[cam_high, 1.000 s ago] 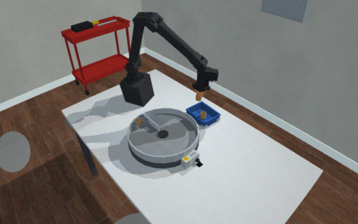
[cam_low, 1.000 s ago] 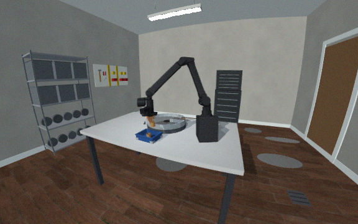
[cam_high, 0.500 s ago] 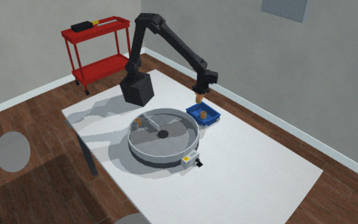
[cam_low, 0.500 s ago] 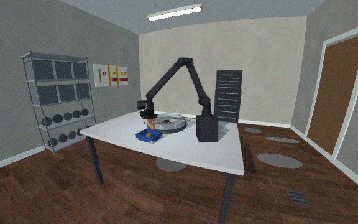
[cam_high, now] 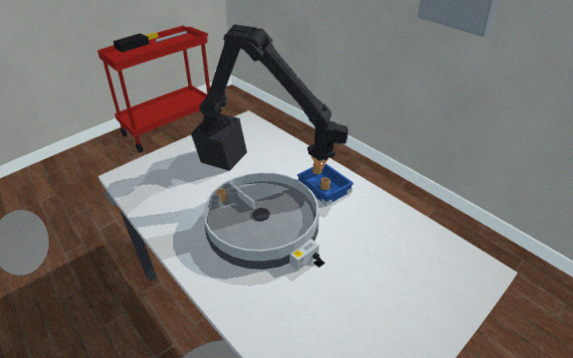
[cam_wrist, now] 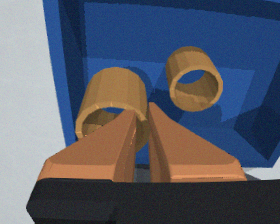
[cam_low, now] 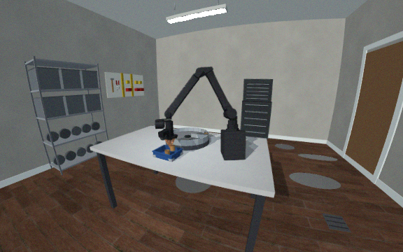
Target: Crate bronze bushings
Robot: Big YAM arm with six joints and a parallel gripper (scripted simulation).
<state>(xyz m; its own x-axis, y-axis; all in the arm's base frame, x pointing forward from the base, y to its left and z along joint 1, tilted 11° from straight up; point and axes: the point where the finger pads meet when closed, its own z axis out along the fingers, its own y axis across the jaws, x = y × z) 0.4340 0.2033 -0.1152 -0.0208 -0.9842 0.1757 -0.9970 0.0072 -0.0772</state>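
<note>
Right now my hand is 6 cm above the crate and 3 cm short of it. Also, from my hand: grey turning table (34 cm to the right, 3 cm below, 2 cm ahead).
</note>
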